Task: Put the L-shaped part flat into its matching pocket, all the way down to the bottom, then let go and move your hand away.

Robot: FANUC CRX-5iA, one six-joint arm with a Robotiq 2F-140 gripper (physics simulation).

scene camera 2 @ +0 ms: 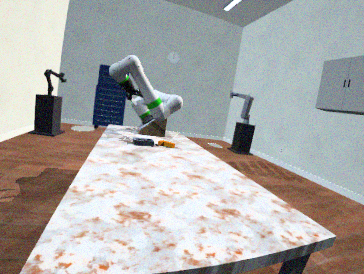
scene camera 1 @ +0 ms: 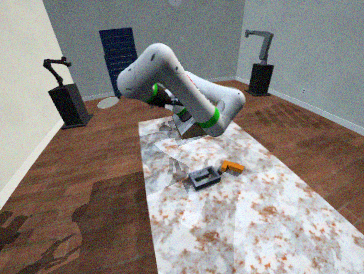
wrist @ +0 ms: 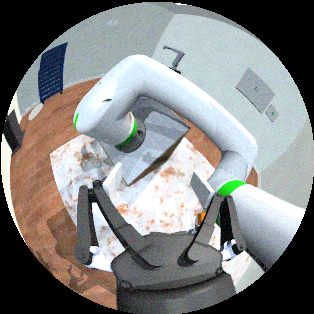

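Seen in the pictures: gripper, fingertip midpoint: (scene camera 2: 142, 104) (scene camera 1: 181, 108) (wrist: 157, 174); arm's base at its link origin: (scene camera 2: 149, 120) (scene camera 1: 187, 113) (wrist: 128, 134).
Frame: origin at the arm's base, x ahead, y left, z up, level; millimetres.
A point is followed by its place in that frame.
Observation:
The orange L-shaped part (scene camera 1: 233, 166) {x 510, y 141, z -91 mm} (scene camera 2: 166, 144) {x 512, y 137, z -106 mm} lies on the table beside the dark grey tray (scene camera 1: 201, 186) {x 585, y -65, z -98 mm} (scene camera 2: 143, 142) {x 580, y -32, z -97 mm}, at its right in both scene views. A bit of the orange part (wrist: 201, 218) {x 478, y 97, z -91 mm} shows behind the right finger in the wrist view. The tray has raised walls and a recess inside; the recess's exact outline is too blurred to tell. My gripper (wrist: 157, 174) {x 228, y -84, z 153 mm} is wide open with nothing between its pads. It is raised high above the table, near the robot's base, away from part and tray; the arm partly hides it in scene camera 1.
The robot's box-shaped base mount (scene camera 1: 194, 132) {x 151, y 15, z -79 mm} (scene camera 2: 157, 128) {x 146, y 82, z -48 mm} (wrist: 172, 150) {x 141, y 141, z -16 mm} stands on the far end of the long speckled table (scene camera 1: 200, 250) {x 840, y -144, z -120 mm} (scene camera 2: 165, 200) {x 1291, y 54, z -120 mm}. A small dark thing (scene camera 1: 221, 171) {x 505, y 81, z -113 mm} lies between tray and part. Two other arms on black pedestals (scene camera 1: 70, 105) (scene camera 1: 261, 79) stand on the floor beyond.

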